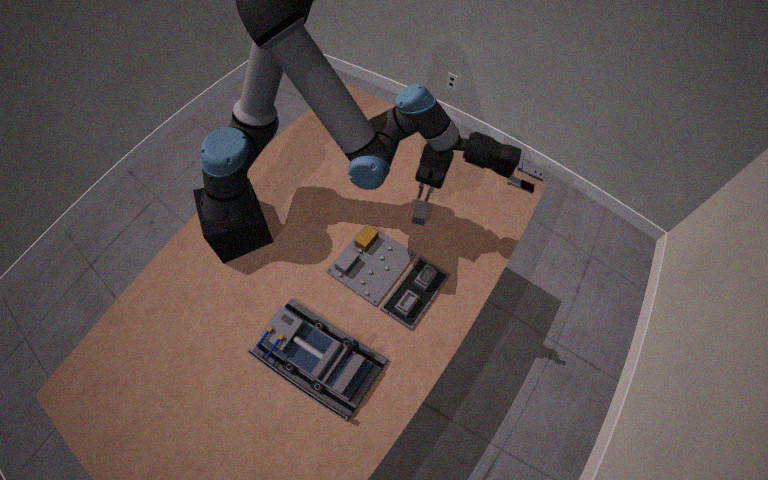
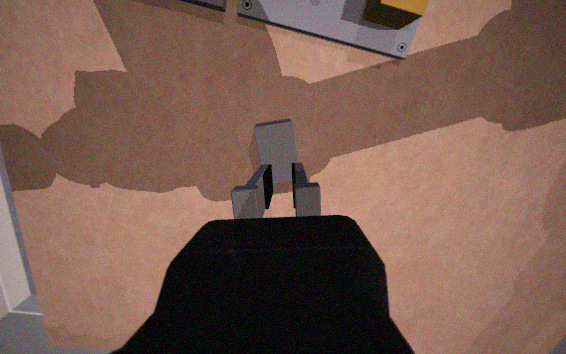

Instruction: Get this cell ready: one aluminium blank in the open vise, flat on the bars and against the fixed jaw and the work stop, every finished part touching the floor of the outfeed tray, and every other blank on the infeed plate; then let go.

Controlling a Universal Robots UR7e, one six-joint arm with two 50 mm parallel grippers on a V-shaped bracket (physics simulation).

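Frame: origin at the arm's base, x ahead, y left, z up, level; millimetres.
Seen in the pictures: end effector, tool point: (image 1: 424, 194) (image 2: 281, 183); arm's base, origin of the base link: (image 1: 227, 206).
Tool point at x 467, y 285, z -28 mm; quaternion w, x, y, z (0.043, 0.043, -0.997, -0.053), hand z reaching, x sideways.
Note:
Offsets run from my tool point to a thing's top centre. "pt": to the spot under its first point.
A grey block {0 mm ahead, 3 mm right, 73 mm down} (image 1: 420, 212) (image 2: 276, 147), apparently an aluminium blank, lies on the table behind the infeed plate. My gripper (image 1: 424, 198) (image 2: 282, 175) is above its near end, fingers apart by a narrow gap, holding nothing. The block looks wider than that gap. The infeed plate {61 mm back, 207 mm right, 101 mm down} (image 1: 396, 261) (image 2: 300, 14) bears a grey block {118 mm back, 241 mm right, 65 mm down} (image 1: 347, 263) and a yellow block {101 mm back, 154 mm right, 65 mm down} (image 1: 366, 238) (image 2: 405, 6). Two finished parts {pt 91 mm ahead, 190 mm right, 82 mm down} (image 1: 425, 276) {pt 74 mm ahead, 279 mm right, 82 mm down} (image 1: 406, 302) lie in the outfeed tray (image 1: 396, 318) (image 2: 205, 4). The vise {67 mm back, 511 mm right, 10 mm down} (image 1: 289, 332) is open; I cannot tell whether a pale piece {pt 35 mm ahead, 508 mm right, 12 mm down} (image 1: 352, 370) in it is a blank or a jaw.
The second gripper (image 1: 521, 183) of the bracket points away to the right. Small pins stand on the infeed plate. Two blue posts with yellow tops (image 1: 269, 330) (image 1: 280, 337) stand at the vise's left end. The arm's shadow falls across the table and the blocks' area.

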